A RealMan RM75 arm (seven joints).
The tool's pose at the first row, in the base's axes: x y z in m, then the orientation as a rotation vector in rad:
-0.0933, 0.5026, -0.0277, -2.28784, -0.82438, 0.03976
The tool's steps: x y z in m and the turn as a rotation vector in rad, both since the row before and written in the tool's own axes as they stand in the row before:
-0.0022, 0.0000, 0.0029, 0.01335, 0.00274, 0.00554
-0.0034, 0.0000, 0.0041, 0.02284, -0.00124, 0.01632
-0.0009, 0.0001, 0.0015, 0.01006, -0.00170, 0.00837
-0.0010, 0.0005, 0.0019, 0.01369, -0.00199, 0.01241
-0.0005, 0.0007, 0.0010, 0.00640, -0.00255, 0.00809
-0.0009, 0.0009, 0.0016, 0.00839, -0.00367, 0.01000
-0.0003, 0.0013, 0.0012, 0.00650, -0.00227, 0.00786
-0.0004, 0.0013, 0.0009, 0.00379, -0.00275, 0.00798
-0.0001, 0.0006, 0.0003, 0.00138, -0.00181, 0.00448
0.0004, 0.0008, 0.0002, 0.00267, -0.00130, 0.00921
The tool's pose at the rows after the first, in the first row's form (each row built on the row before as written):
-0.0958, 0.5031, -0.0303, -2.27722, -0.81406, 0.04449
-0.0996, 0.5037, -0.0340, -2.26266, -0.79178, 0.06236
-0.1007, 0.5041, -0.0353, -2.25681, -0.78127, 0.07204
-0.1018, 0.5045, -0.0372, -2.24913, -0.76567, 0.08526
-0.1021, 0.5045, -0.0385, -2.24660, -0.75669, 0.09434
-0.1029, 0.5045, -0.0404, -2.24301, -0.74577, 0.10629
-0.1029, 0.5044, -0.0422, -2.24016, -0.73688, 0.11493
-0.1029, 0.5041, -0.0438, -2.23994, -0.72868, 0.12322
-0.1028, 0.5039, -0.0444, -2.24053, -0.72438, 0.12792
-0.1022, 0.5038, -0.0450, -2.24166, -0.71426, 0.13478

